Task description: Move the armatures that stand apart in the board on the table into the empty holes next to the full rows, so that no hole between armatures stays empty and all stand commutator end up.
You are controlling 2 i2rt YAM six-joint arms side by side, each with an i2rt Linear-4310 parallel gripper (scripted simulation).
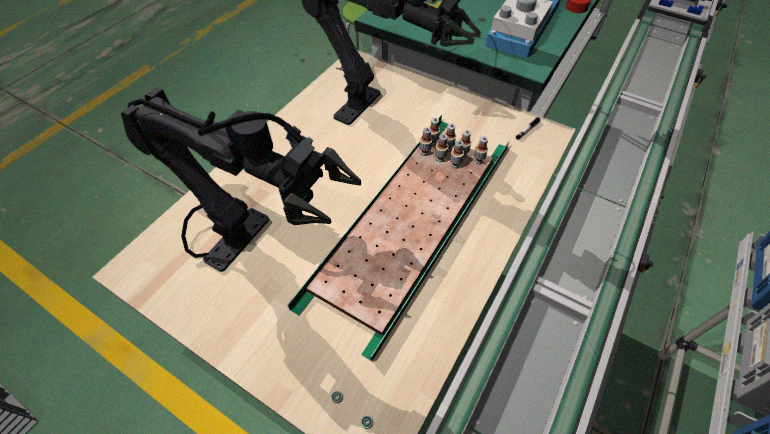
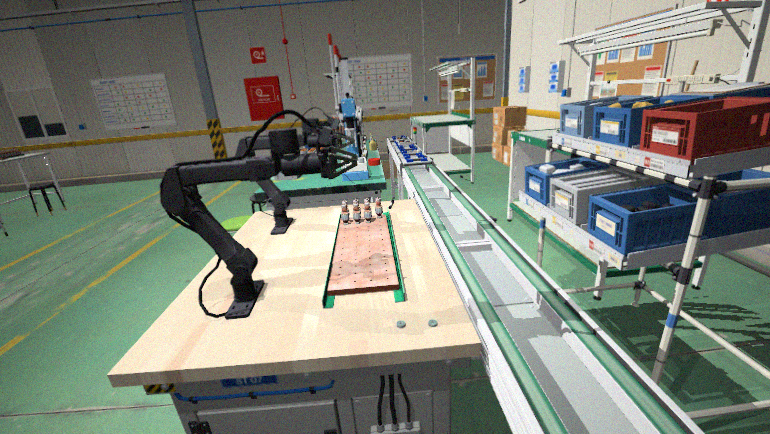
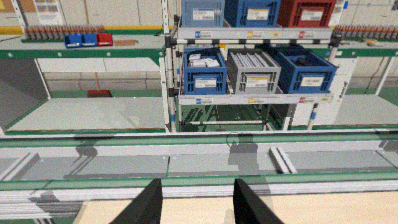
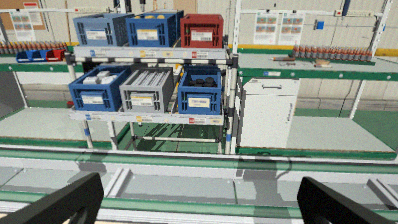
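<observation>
Copper-coloured board, seen. Left gripper, mine, seen. My right gripper, seen; also in image 2, image 4.
</observation>
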